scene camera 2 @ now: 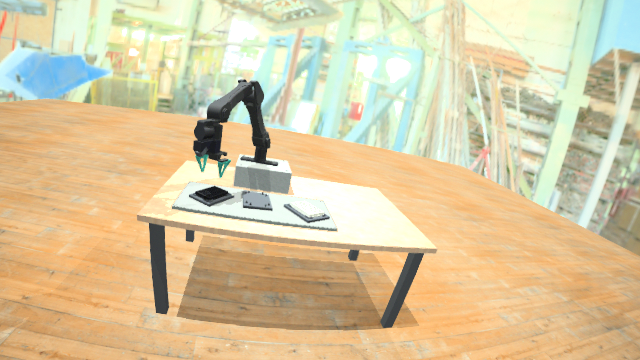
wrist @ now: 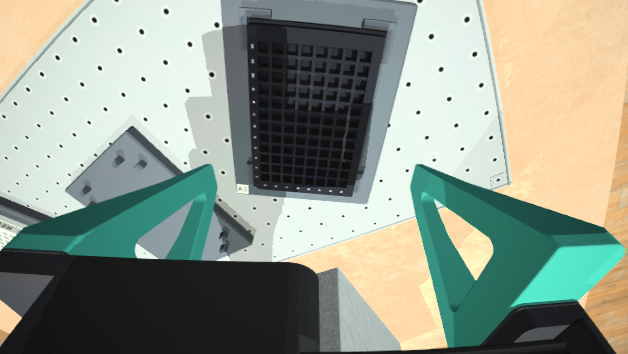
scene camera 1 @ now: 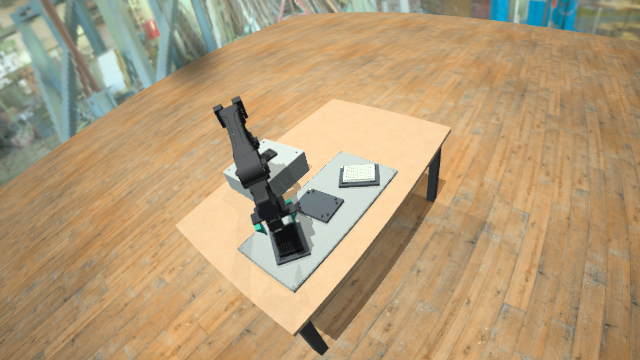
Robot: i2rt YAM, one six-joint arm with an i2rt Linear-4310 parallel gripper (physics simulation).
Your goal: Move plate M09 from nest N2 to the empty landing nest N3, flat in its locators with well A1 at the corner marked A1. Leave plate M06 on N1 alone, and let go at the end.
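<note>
A black well plate lies flat in a dark nest, with a white A1 label at one corner. The middle nest is empty, with small dark locators standing on it. A white plate sits in the nest at the other end; a part of it shows at the left edge of the wrist view. I cannot read the plate or nest numbers. My gripper is open and empty, above and to the base side of the black plate, its fingers wider apart than the plate.
All three nests stand on a grey perforated board on the wooden table. The arm's grey base block stands beside the board, close to the middle nest.
</note>
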